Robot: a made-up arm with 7 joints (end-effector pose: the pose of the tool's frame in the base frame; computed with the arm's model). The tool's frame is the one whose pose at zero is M.
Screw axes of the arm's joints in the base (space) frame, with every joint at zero. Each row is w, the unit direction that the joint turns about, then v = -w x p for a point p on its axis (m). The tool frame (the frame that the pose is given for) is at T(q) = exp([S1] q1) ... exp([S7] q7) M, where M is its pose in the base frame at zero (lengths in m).
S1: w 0 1 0 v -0.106 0 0
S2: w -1 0 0 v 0 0.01 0.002
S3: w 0 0 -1 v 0.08 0.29 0
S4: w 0 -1 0 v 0.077 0 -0.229
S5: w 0 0 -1 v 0.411 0.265 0
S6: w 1 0 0 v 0 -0.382 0.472
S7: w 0 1 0 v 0.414 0 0.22
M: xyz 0.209 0.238 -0.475 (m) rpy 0 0 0 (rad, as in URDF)
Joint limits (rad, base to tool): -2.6..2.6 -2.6..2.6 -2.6..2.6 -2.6..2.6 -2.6..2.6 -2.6..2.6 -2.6..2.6
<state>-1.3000 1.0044 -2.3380 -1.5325 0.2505 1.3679 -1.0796</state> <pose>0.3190 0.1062 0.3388 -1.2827 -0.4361 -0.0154</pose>
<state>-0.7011 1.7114 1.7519 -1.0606 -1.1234 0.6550 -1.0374</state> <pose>0.4982 0.4012 -0.0768 -0.0198 -2.1677 -0.4051</pose>
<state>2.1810 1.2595 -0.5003 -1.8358 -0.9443 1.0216 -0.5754</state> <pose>-0.1596 0.2836 -0.3266 1.4347 -2.3306 0.6266</pose>
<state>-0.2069 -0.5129 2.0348 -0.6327 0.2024 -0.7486 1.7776</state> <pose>0.7719 0.6867 -0.2701 -1.6979 -2.2285 0.4364</pose>
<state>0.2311 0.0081 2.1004 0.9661 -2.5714 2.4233 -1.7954</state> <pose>0.4291 -0.2487 0.2763 0.3808 -0.4979 -1.5956</pose>
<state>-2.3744 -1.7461 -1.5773 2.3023 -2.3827 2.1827 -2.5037</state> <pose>0.2383 -0.1918 0.7523 -0.0495 -0.6716 -1.1822</pose>
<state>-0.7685 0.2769 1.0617 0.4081 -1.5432 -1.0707 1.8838</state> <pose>0.6670 -0.6717 -0.5962 -0.8562 0.4869 -1.5681</pose>
